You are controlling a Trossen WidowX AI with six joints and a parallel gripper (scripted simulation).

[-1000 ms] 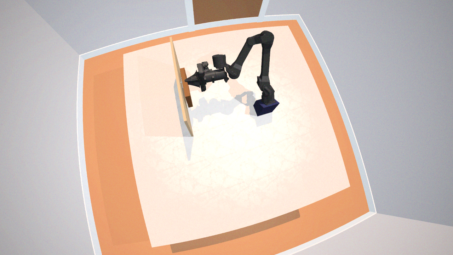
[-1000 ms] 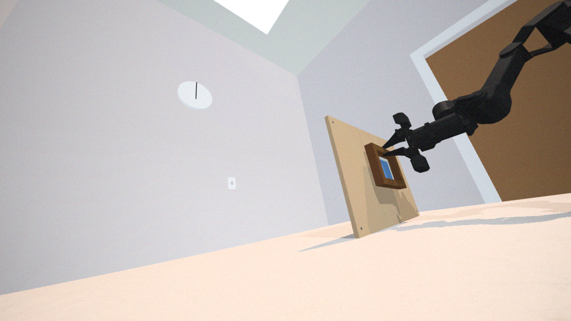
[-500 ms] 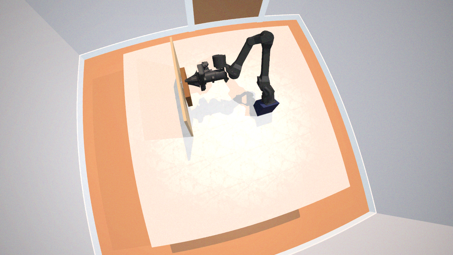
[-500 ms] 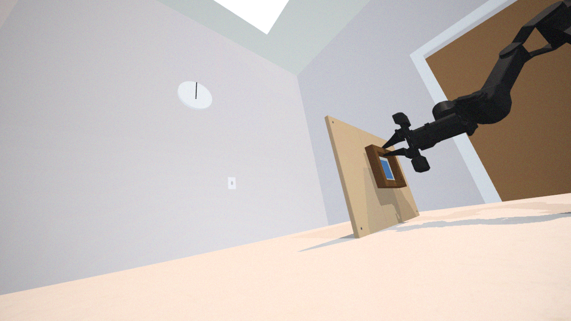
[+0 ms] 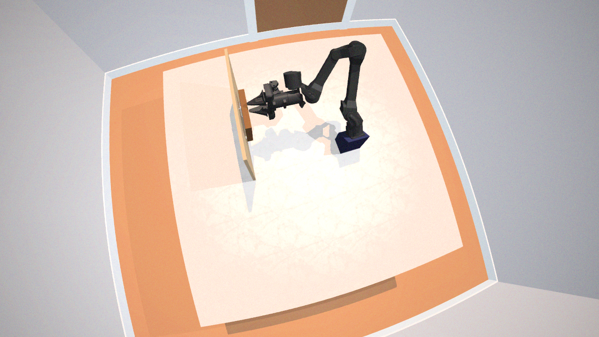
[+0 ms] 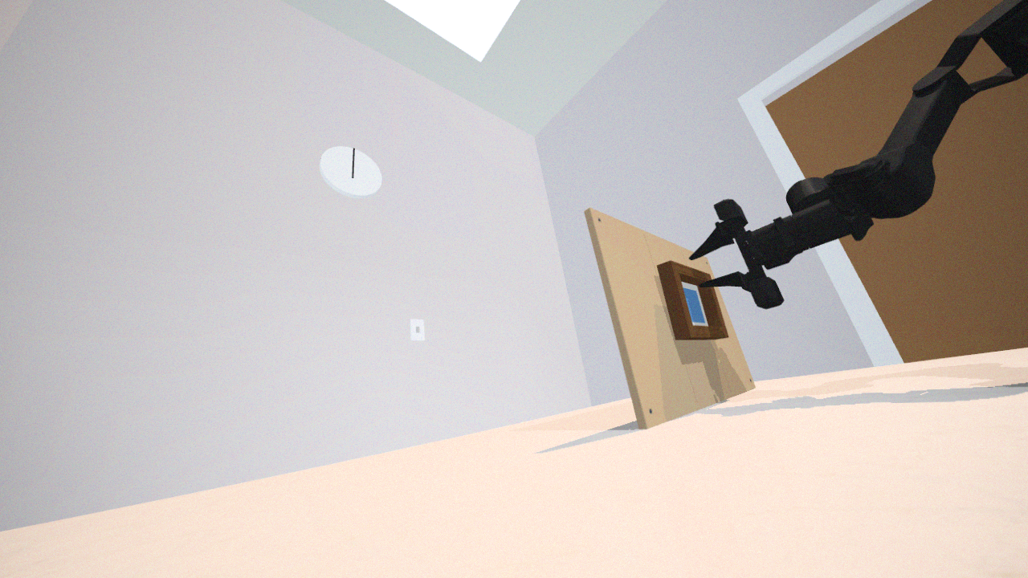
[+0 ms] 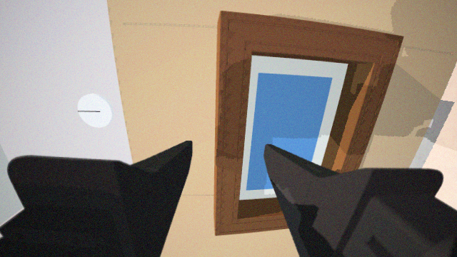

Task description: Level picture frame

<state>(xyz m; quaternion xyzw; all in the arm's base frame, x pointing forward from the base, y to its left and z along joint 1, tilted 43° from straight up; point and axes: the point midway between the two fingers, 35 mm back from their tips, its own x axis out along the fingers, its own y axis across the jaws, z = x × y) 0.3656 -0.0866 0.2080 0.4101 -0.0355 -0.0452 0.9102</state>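
Now: gripper tip 5 cm above the brown wooden picture frame and 2 cm short of it. Round my gripper tip: tan wall board: 7 cm below, 3 cm ahead, 1 cm to the right.
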